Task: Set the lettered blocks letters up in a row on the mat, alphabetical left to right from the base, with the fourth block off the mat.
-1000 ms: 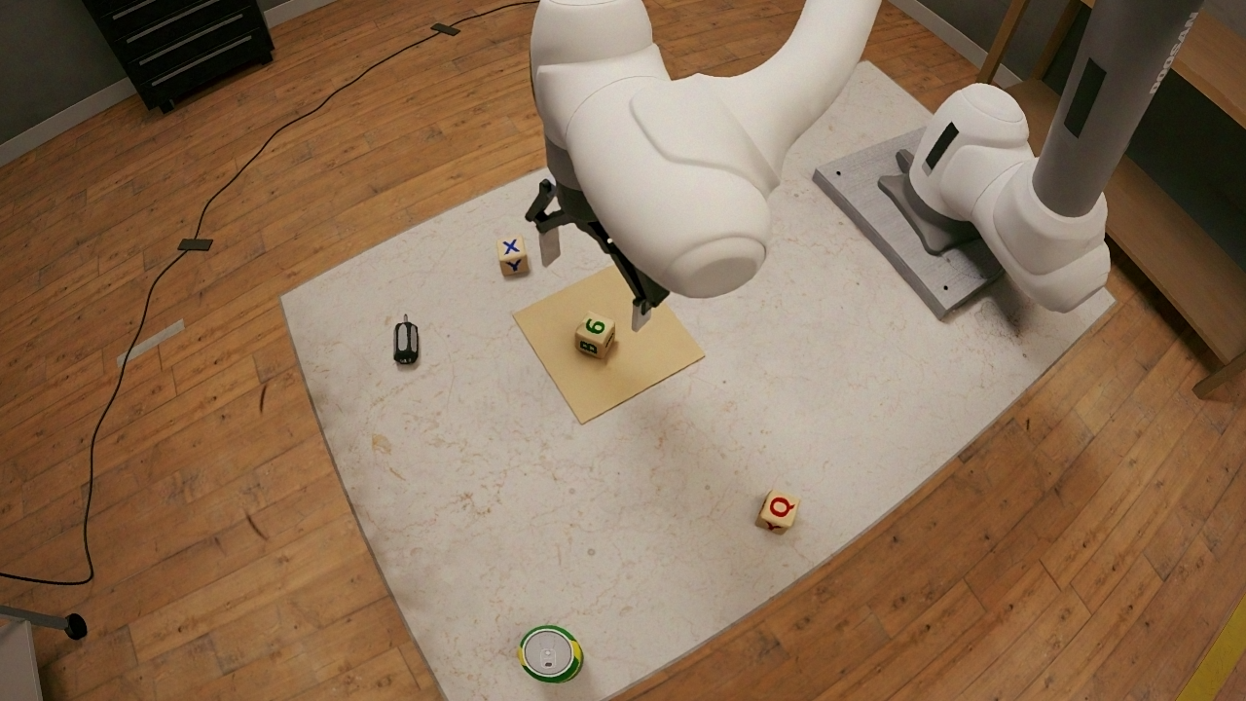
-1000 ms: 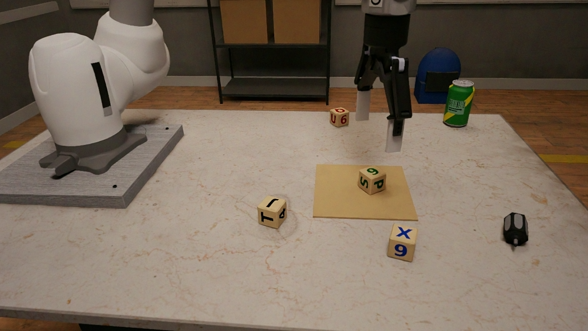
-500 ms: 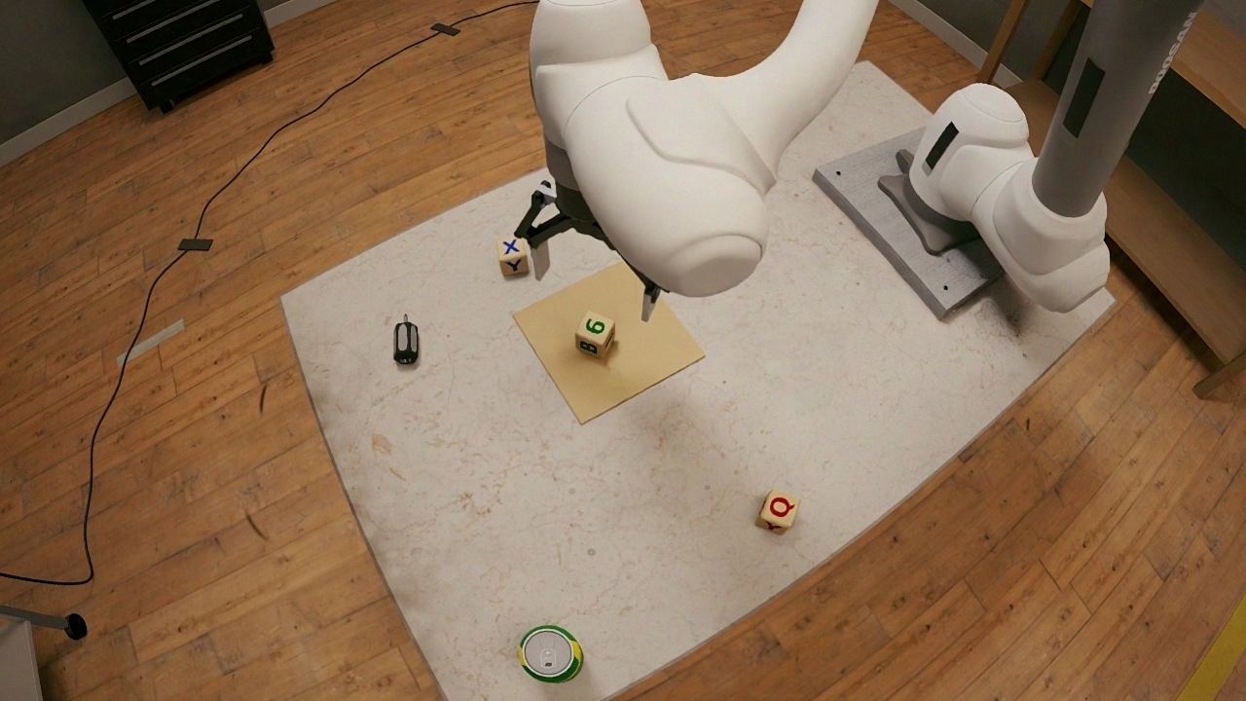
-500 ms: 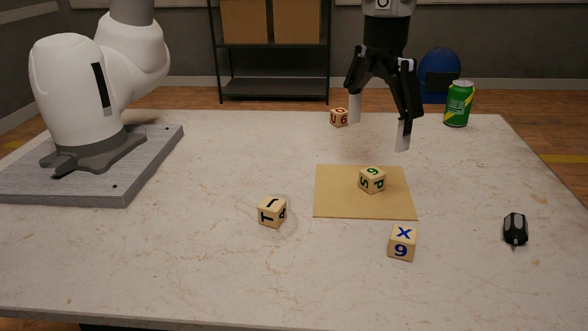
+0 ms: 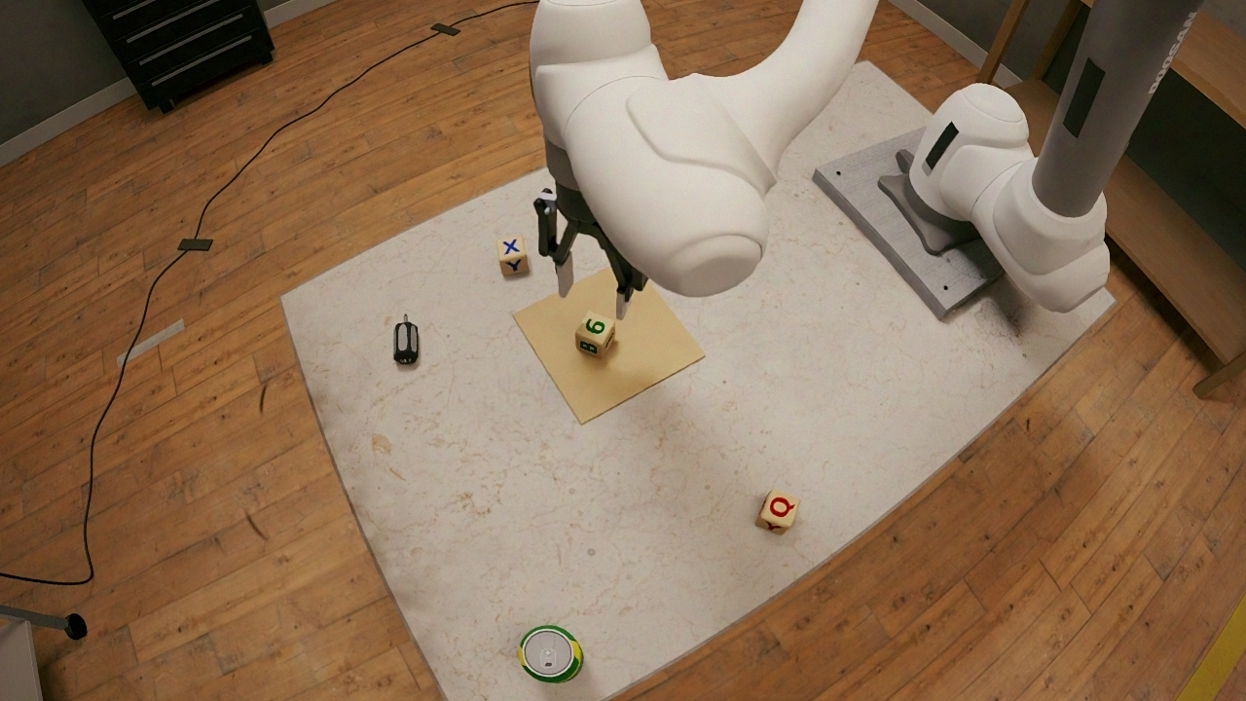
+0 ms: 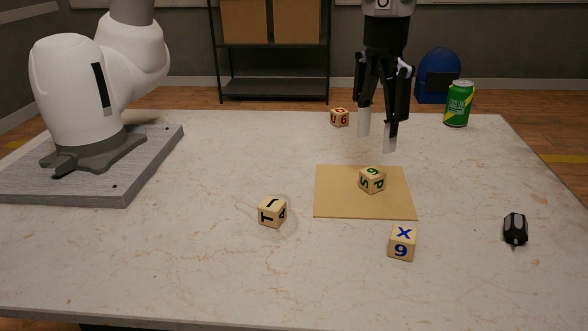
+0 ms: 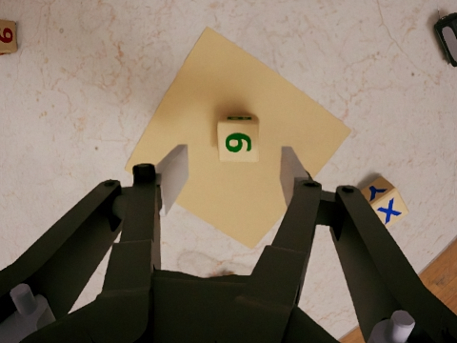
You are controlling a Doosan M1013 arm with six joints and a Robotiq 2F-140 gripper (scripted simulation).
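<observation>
My gripper is now 14 cm above the tan mat, 2 cm past it and 1 cm to the left of it. Round my hand: black tool 26 cm ahead, 12 cm below, 10 cm to the right; then green can 40 cm to the left, 20 cm ahead, 8 cm below.
</observation>
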